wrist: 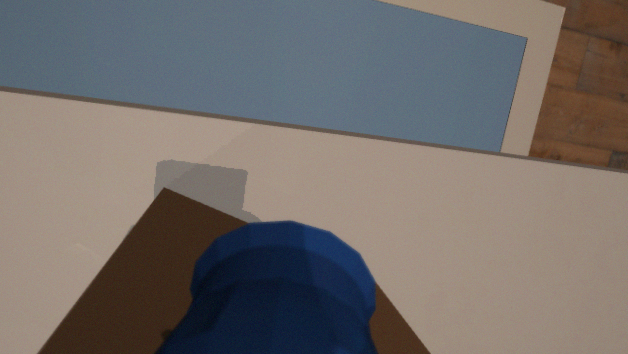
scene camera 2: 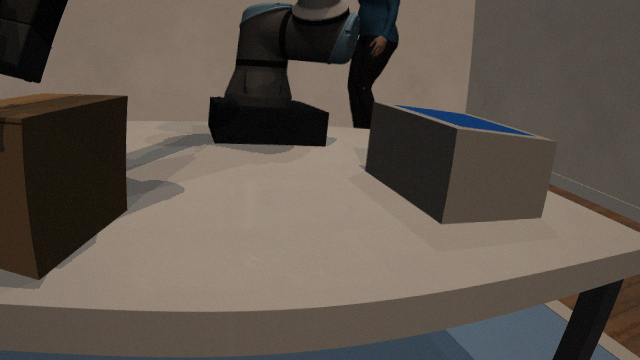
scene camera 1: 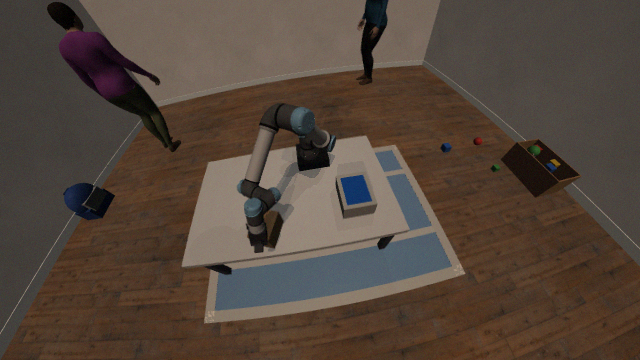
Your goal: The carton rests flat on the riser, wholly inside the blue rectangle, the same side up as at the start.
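The brown carton stands upright on the table; part of it is cut off in scene camera 2. My gripper, a blue suction cup, is tilted beside the carton's front-left side, with suction on. I see nothing held on it; the cup's mouth is hidden and I cannot tell whether it touches that side. A dark part of my wrist shows above the carton in scene camera 2. The grey riser stands right of the carton, apart from it, with the blue rectangle on top.
The white table carries my arm's black base at the back. The table's front edge is close to the gripper. Two people stand behind the table. An open toy box stands on the floor at right.
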